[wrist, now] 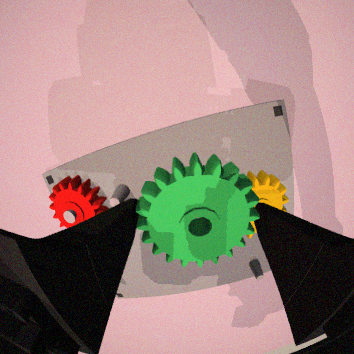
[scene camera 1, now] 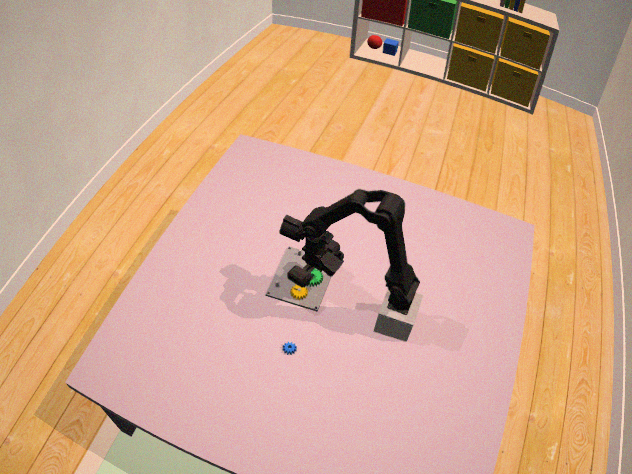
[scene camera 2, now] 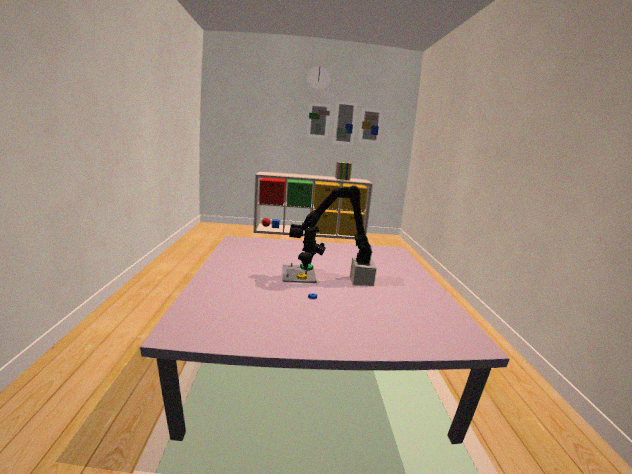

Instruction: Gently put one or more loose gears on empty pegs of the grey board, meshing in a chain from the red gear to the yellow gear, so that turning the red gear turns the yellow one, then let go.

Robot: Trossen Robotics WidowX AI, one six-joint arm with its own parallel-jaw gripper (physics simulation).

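Places are measured from the arm's base along level axes (x ahead, y left, z up), in millimetres.
Pixels of known places: gripper, between the fingertips: [wrist: 198,208] [scene camera 1: 313,278] [scene camera 2: 307,267]; arm's base, origin of its link: [scene camera 1: 400,302] [scene camera 2: 363,262].
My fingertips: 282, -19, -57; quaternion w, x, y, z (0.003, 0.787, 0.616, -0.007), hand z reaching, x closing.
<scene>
Ahead of a thing's pixels: the offset from my fingertips to its top centre, as dx, dy, dz. "*": to the spot under its first point. Level surfaces: height alone.
My gripper [scene camera 1: 313,270] [scene camera 2: 306,261] [wrist: 198,208] is shut on the green gear {+3, -1, +12} [scene camera 1: 316,278] [scene camera 2: 306,266] [wrist: 175,200], gripping its toothed rim from both sides. The gear hangs over the grey board {+43, -18, -18} [scene camera 1: 285,294] [scene camera 2: 292,280] [wrist: 175,142]; its hole looks dark, and what lies beneath is hidden. The red gear {* -15, -94, -25} [wrist: 67,192] sits on a peg at the board's left in the wrist view. The yellow gear {+26, +45, -23} [scene camera 1: 299,293] [scene camera 2: 301,276] [wrist: 270,191] is at the other end, partly behind the green gear and a finger in the wrist view. The blue gear {-30, +239, -32} [scene camera 1: 284,348] [scene camera 2: 312,295] lies loose on the table.
A bare peg {-4, -54, -20} [wrist: 120,194] stands between the red and green gears in the wrist view, and another peg {+99, +48, -20} [wrist: 256,268] shows below the yellow gear. The arm's grey base block [scene camera 1: 393,325] [scene camera 2: 362,273] stands right of the board on the pink table {dz -48} [scene camera 1: 204,357] [scene camera 2: 326,326].
</scene>
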